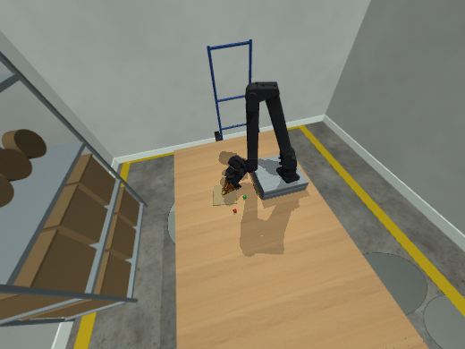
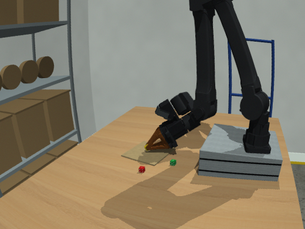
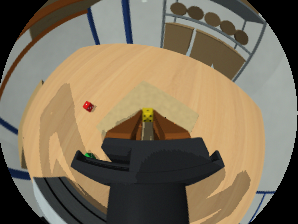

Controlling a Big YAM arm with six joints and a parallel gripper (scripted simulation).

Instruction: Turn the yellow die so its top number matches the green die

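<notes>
Right now my hand is right at the yellow die. From my hand the other things lie so: red die (130 mm to the left, 20 mm below, 10 mm behind); green die (100 mm behind, 70 mm to the left, 20 mm below); tan mat (20 mm below).
</notes>
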